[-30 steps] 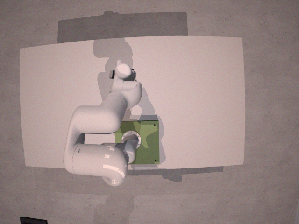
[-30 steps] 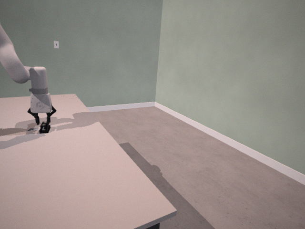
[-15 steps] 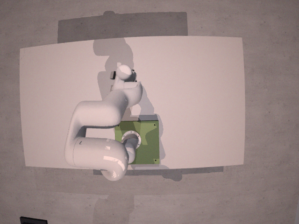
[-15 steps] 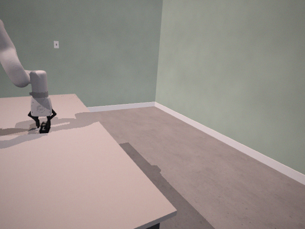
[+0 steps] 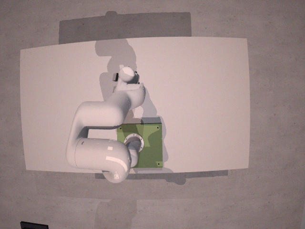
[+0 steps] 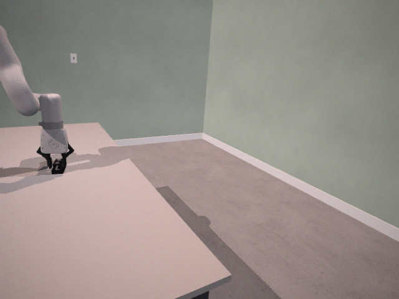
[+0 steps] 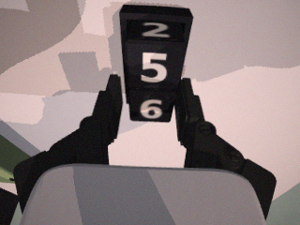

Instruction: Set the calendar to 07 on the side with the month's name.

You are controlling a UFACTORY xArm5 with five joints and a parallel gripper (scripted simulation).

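My hand is 1 cm above the black cube. Also, from my hand: black calendar tray 2 cm to the left, 3 cm below.
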